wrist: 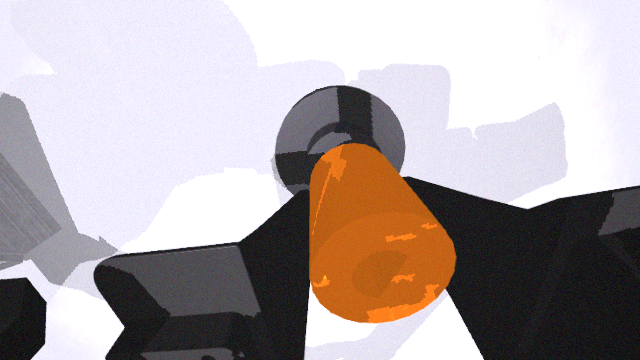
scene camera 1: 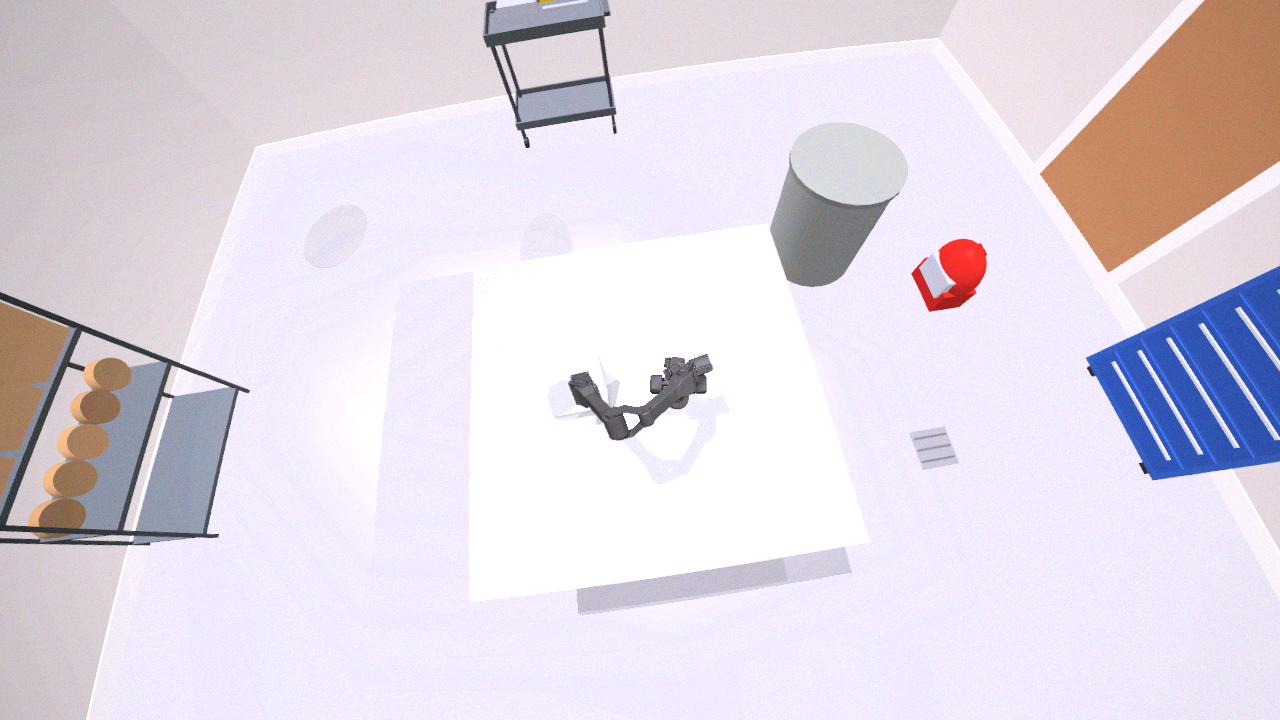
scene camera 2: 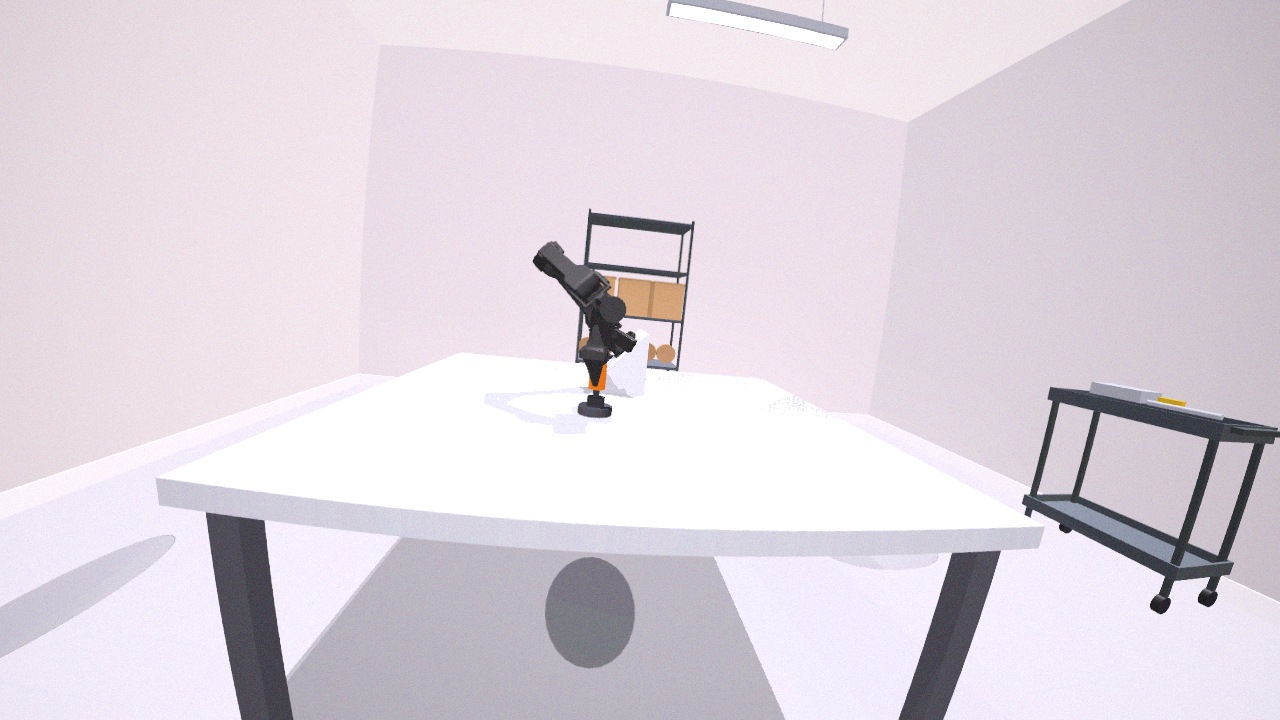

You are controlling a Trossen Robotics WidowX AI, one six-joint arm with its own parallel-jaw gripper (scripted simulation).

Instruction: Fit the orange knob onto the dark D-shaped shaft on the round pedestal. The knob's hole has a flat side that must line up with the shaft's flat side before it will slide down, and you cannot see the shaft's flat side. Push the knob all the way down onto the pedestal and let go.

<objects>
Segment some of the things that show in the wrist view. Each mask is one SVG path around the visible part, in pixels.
My gripper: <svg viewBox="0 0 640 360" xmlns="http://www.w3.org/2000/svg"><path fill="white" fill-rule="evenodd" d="M28 277L0 279L0 360L31 360L46 343L47 302L28 280ZM309 190L300 190L263 222L259 228L240 241L117 254L104 259L96 265L93 275L97 289L125 327L105 355L105 359L305 360L305 336L310 292ZM402 177L421 199L425 207L436 217L448 236L450 236L449 238L453 241L456 253L454 274L445 289L456 306L457 312L461 315L461 320L466 325L484 360L640 360L640 185L563 197L530 208L524 208L477 195L469 195L410 176Z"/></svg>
An orange knob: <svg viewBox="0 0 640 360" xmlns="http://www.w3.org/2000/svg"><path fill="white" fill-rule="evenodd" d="M343 144L330 149L330 151L321 156L311 173L309 280L312 292L318 302L330 313L345 320L371 324L394 321L410 316L438 299L441 292L447 287L450 278L454 274L456 253L453 241L449 238L450 236L448 236L436 217L425 207L421 199L381 152L366 144Z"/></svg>
</objects>
